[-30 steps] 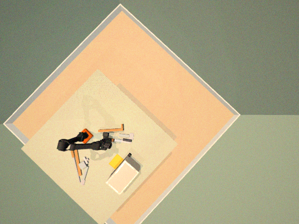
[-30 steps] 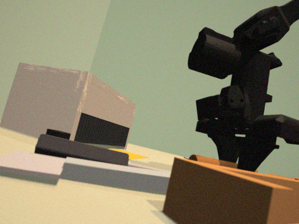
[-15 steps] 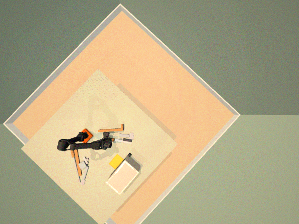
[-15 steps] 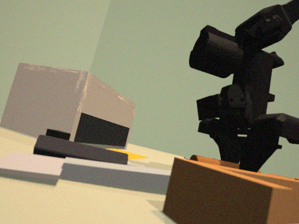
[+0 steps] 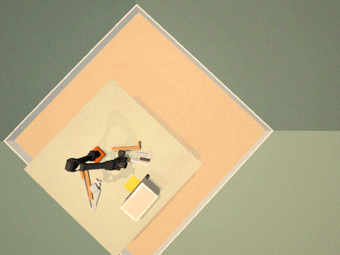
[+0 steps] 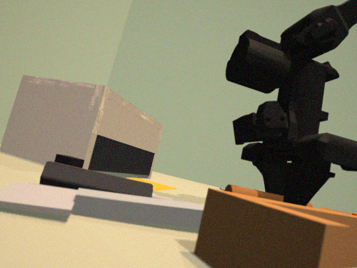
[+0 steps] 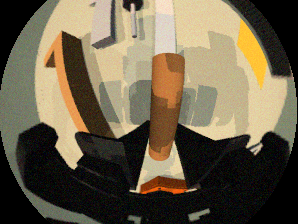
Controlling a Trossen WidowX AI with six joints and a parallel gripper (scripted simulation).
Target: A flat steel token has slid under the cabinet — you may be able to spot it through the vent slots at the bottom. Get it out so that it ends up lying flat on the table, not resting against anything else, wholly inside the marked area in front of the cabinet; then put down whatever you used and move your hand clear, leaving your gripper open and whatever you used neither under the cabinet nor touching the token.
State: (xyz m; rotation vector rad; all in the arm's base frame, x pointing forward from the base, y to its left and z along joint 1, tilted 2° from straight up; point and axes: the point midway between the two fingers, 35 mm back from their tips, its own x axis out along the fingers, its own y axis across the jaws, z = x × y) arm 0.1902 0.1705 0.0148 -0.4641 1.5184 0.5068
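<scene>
My gripper tip is 14 cm to the right of the dark screwdriver and 12 cm short of it. Also, from my gripper tip: token: 41 cm ahead, 3 cm to the right, 1 cm below; then orange stick: 44 cm to the right.
</scene>
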